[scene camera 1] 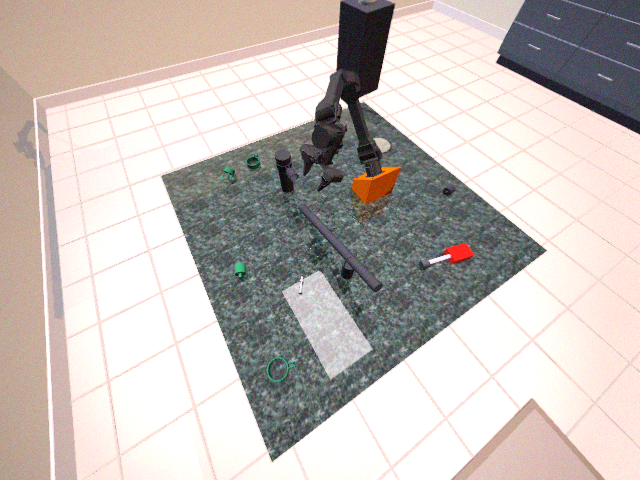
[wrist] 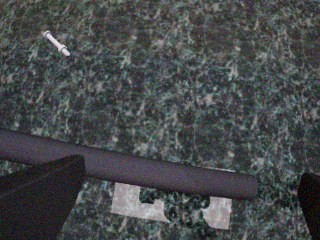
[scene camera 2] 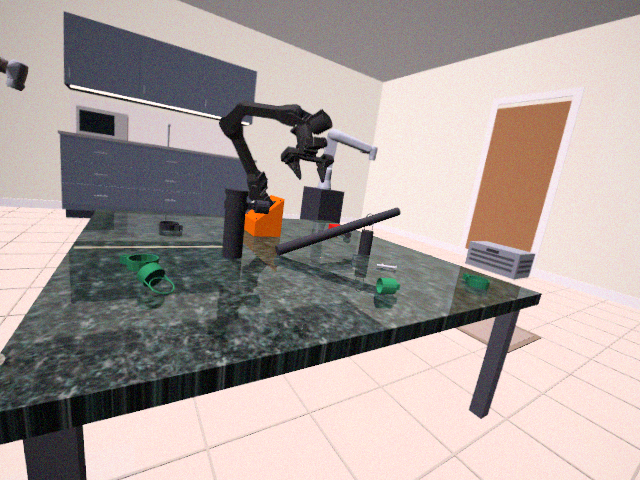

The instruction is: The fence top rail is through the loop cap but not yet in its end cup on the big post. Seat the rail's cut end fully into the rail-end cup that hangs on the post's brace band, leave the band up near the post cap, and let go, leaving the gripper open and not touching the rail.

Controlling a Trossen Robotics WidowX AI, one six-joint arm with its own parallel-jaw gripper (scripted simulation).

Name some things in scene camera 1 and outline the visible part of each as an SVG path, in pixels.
My gripper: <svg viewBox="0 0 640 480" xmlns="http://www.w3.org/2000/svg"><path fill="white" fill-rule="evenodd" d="M299 151L302 155L301 159L304 160L303 176L307 175L314 163L319 164L325 170L324 176L321 176L322 181L317 189L318 192L331 183L342 181L343 174L338 169L329 167L329 165L333 164L332 159L334 155L339 152L338 148L327 147L318 149L310 144L303 144Z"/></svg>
A dark top rail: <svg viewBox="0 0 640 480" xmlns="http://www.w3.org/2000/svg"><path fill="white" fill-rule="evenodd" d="M300 204L299 210L374 292L379 291L382 288L382 284L305 204Z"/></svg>
